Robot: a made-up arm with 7 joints.
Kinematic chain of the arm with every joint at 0, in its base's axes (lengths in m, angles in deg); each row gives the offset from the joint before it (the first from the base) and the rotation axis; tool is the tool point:
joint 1: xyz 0 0 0.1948 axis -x
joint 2: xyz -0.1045 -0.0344 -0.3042 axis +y
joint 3: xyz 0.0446 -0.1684 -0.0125 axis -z
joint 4: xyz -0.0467 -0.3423 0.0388 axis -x
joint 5: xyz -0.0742 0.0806 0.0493 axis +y
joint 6: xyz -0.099 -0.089 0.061 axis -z
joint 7: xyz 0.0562 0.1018 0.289 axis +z
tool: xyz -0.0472 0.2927 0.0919
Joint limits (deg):
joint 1: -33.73..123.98
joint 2: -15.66..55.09
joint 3: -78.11..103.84
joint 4: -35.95..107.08
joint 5: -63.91..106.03
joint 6: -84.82..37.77
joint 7: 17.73..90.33
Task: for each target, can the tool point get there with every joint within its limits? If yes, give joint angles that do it. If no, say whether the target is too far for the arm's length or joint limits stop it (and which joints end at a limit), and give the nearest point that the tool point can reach.
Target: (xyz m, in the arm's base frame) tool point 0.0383 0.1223 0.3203
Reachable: yes | joints -5.13 39.97 54.79 11.80 -9.11 24.12 56.73
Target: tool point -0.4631 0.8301 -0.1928
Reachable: no: joint limits stop it (at a limit: joint 1, joint 2, joint 4, joint 5, joint 7) | nearest point -0.4376 0.7258 -0.1524 | short by 0.115 m
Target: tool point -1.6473 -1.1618 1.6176
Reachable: no: too far | nearest point -0.7605 -0.5626 0.8837 | short by 1.298 m
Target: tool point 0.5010 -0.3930 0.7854
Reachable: yes | joints 53.58 41.23 -50.02 -14.56 29.43 -43.65 50.58
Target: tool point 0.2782 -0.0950 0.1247
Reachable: yes | joints -4.42 48.17 -17.89 11.51 46.00 4.17 27.85
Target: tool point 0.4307 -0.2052 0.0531
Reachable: yes | joints 7.55 46.65 -32.02 -8.37 65.95 15.87 46.16
